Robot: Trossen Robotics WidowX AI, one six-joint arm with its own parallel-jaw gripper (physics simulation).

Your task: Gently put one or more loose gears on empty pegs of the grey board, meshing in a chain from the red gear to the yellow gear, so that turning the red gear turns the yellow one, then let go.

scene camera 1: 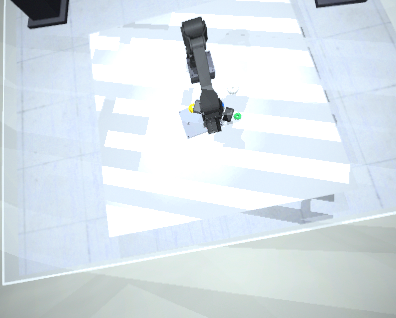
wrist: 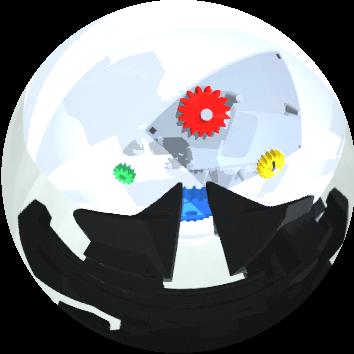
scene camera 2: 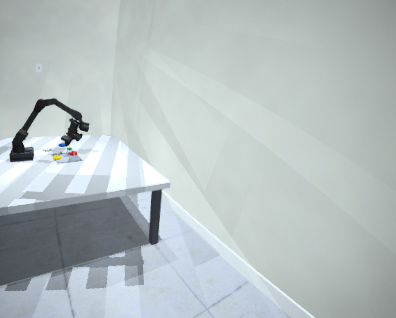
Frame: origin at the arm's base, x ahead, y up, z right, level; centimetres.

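Seen in the pictures: gripper, between the fingertips: (wrist: 193, 185) (scene camera 2: 67, 146); arm's base, origin of its link: (scene camera 2: 18, 151).
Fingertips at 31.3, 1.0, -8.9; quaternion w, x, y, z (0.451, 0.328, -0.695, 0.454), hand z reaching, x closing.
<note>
Offsets run from my fingertips to a thing's middle, as dx, dy, dz. "pt": to the spot under its first point. Level surfaces: height alone.
My gripper (wrist: 193, 185) (scene camera 2: 66, 141) is shut on the blue gear @(-2.9, +0.4, -1.4) (wrist: 196, 205) (scene camera 2: 62, 145) (scene camera 1: 222, 105) and holds it above the table, near the board's edge. The grey board @(-0.4, -5.1, +8.5) (wrist: 280, 80) (scene camera 1: 192, 131) (scene camera 2: 75, 159) lies flat, partly hidden by the arm in scene camera 1. The red gear @(pt +5.9, -4.3, +2.7) (wrist: 196, 102) (scene camera 2: 73, 153) sits on a board peg. The yellow gear @(-6.0, -4.9, +12.0) (wrist: 267, 162) (scene camera 1: 191, 108) (scene camera 2: 57, 157) sits near another side of the board. A bare peg @(+5.3, -4.7, +6.6) (wrist: 239, 98) stands beside the red gear. The green gear @(+0.8, -5.7, -12.2) (wrist: 123, 173) (scene camera 1: 237, 116) (scene camera 2: 69, 149) lies loose off the board. Parts near the fingertips are hidden.
A pale ring-like thing @(-16.0, -5.7, -11.2) (scene camera 1: 233, 90), washed out by light, lies on the table beside the arm. The arm's base (scene camera 2: 22, 154) stands on the table. Strong light and shadow stripes cross the white table top @(dy -6.6) (scene camera 2: 125, 172).
</note>
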